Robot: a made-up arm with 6 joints.
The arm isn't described. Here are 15 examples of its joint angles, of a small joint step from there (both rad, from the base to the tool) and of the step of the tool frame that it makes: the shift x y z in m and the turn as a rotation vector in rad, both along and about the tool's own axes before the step.
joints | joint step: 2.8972 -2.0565 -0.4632 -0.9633 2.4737 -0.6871 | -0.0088 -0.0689 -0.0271 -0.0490 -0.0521 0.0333
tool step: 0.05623 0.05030 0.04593 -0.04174 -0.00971 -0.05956
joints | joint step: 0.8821 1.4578 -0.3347 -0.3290 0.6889 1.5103 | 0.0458 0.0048 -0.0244 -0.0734 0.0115 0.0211
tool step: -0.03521 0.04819 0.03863 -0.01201 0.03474 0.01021
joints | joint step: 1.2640 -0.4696 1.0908 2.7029 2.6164 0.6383 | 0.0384 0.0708 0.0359 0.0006 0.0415 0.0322
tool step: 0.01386 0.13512 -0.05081 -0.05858 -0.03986 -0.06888
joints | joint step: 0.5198 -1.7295 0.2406 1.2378 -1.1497 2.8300 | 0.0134 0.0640 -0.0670 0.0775 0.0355 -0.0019
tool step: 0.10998 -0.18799 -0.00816 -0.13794 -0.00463 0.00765
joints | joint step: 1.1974 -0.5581 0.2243 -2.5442 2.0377 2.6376 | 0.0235 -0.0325 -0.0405 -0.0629 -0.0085 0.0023
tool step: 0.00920 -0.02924 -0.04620 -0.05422 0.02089 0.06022
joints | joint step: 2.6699 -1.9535 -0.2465 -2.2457 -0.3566 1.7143 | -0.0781 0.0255 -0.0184 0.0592 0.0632 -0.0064
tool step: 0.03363 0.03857 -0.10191 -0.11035 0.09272 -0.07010
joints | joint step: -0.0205 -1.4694 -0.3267 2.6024 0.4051 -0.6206 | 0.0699 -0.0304 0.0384 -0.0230 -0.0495 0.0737
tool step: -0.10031 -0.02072 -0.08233 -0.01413 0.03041 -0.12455
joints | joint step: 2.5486 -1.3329 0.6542 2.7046 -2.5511 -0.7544 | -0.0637 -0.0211 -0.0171 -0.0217 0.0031 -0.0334
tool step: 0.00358 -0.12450 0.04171 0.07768 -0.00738 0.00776
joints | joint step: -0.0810 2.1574 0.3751 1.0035 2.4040 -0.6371 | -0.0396 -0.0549 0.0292 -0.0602 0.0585 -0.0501
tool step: 0.08197 -0.08129 0.12148 -0.06814 -0.09669 0.05689
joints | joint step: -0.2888 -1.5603 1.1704 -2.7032 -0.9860 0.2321 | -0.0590 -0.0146 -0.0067 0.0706 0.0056 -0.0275
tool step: 0.04573 -0.10686 -0.08534 0.01254 0.04783 -0.09481
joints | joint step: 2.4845 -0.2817 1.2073 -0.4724 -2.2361 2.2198 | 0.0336 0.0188 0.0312 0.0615 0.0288 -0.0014
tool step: -0.00845 0.00193 -0.01382 0.01232 0.04492 -0.01480
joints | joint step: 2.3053 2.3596 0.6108 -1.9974 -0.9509 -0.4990 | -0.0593 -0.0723 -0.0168 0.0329 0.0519 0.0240
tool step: -0.04313 0.08761 -0.12950 -0.04630 0.00384 0.05347
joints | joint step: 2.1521 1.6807 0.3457 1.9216 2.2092 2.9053 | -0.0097 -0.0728 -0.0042 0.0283 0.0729 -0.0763
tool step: 0.02576 0.07591 -0.14890 0.03878 0.02955 -0.06468
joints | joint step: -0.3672 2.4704 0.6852 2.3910 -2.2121 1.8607 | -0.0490 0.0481 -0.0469 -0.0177 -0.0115 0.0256
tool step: -0.11036 -0.02924 0.12972 -0.10963 0.00252 -0.06851
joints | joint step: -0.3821 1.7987 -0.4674 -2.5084 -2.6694 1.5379 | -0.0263 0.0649 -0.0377 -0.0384 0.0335 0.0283
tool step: -0.08964 0.03088 -0.04259 -0.04455 -0.09420 -0.10531
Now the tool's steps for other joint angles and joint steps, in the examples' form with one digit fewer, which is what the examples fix.
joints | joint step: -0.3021 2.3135 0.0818 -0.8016 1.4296 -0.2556 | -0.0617 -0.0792 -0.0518 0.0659 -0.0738 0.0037
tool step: 0.0341 0.0398 0.1144 0.0384 0.0836 0.0037
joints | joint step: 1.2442 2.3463 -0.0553 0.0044 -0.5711 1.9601 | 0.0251 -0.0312 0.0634 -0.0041 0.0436 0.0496
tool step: -0.1129 -0.0613 -0.0157 -0.0518 0.0762 -0.1174
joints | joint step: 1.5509 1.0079 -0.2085 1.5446 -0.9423 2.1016 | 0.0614 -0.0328 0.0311 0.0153 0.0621 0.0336
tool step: -0.1406 0.0134 -0.0557 -0.0276 0.1269 -0.0238
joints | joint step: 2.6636 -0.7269 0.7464 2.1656 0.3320 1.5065 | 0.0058 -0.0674 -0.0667 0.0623 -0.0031 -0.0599
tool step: -0.0831 0.0011 -0.0536 0.0061 -0.0171 0.0047
